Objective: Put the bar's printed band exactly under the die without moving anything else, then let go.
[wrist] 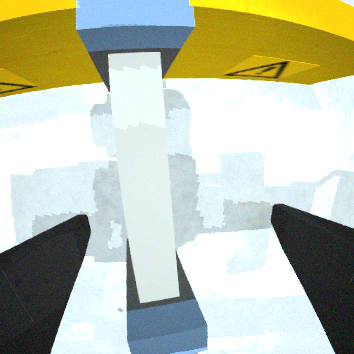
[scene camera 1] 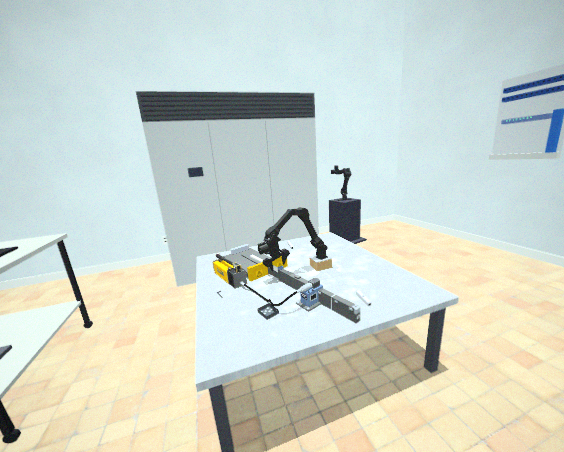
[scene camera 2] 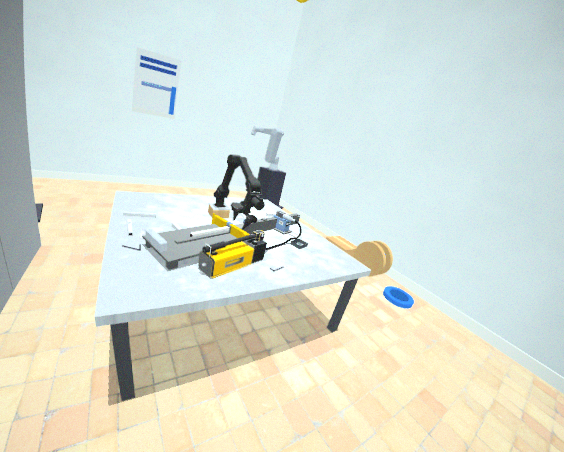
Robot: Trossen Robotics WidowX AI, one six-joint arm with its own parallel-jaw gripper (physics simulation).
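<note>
In the wrist view a long pale bar runs between two blue blocks, the far one against a yellow guard with warning signs. My gripper is open and empty, one fingertip on each side of the bar; the height gap is hard to tell. In the scene views a long dark beam extends from the guard, crossed by a thin white line near its outer end. A blue unit stands at the beam. I cannot clearly make out the printed band or the die.
A yellow box-shaped machine stands beside the guard. A black cable runs from it past a dark square pad to the blue unit. The arm stands on a wooden block. A white stick lies nearby.
</note>
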